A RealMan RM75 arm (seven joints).
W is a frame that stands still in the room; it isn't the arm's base.
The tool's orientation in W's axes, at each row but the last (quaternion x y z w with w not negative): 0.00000, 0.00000, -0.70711, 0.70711; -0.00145, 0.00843, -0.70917, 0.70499; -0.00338, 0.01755, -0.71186, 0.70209; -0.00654, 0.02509, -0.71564, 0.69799; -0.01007, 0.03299, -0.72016, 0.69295; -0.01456, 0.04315, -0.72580, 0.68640
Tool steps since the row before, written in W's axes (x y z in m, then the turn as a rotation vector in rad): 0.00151, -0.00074, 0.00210, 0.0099, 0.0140, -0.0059; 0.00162, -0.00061, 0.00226, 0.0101, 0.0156, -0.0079; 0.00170, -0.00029, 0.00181, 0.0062, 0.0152, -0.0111; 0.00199, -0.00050, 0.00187, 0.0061, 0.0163, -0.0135; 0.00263, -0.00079, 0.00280, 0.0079, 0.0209, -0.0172; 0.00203, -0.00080, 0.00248, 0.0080, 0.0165, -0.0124
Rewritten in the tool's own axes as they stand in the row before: 0.00074, 0.00151, 0.00210, -0.0140, 0.0099, -0.0059; 0.00058, 0.00159, 0.00229, -0.0156, 0.0101, -0.0079; 0.00023, 0.00165, 0.00186, -0.0151, 0.0063, -0.0112; 0.00040, 0.00192, 0.00197, -0.0161, 0.0063, -0.0136; 0.00060, 0.00248, 0.00298, -0.0206, 0.0082, -0.0174; 0.00059, 0.00186, 0.00267, -0.0164, 0.0081, -0.0124
